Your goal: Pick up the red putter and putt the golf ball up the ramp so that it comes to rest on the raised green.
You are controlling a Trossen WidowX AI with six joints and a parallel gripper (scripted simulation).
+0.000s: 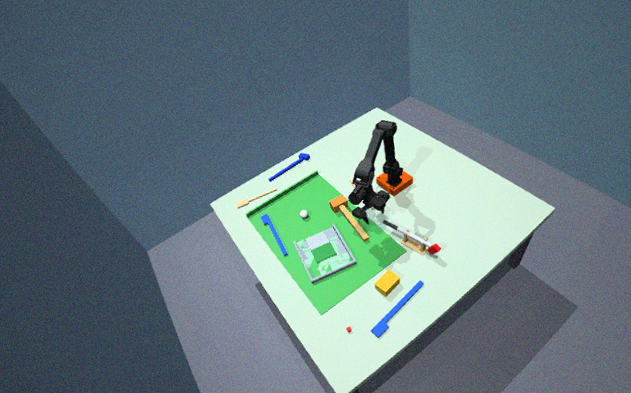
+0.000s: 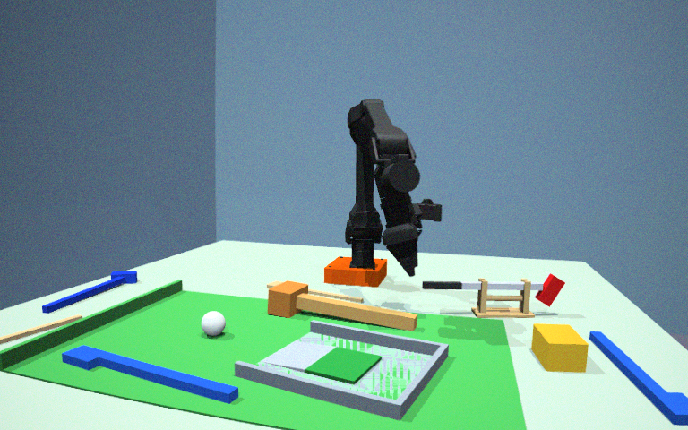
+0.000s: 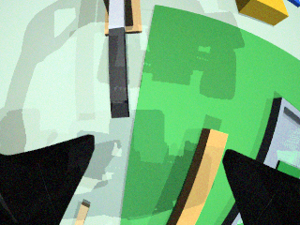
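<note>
The wooden stand lies 4 cm behind my gripper tip, 19 cm to the left of it and 6 cm below it. The rest, counted from my gripper tip: white golf ball (15 cm ahead, 36 cm to the right, 7 cm below); then dark green rail (11 cm ahead, 58 cm to the right, 8 cm below); then yellow block (20 cm ahead, 22 cm to the left, 7 cm below).
</note>
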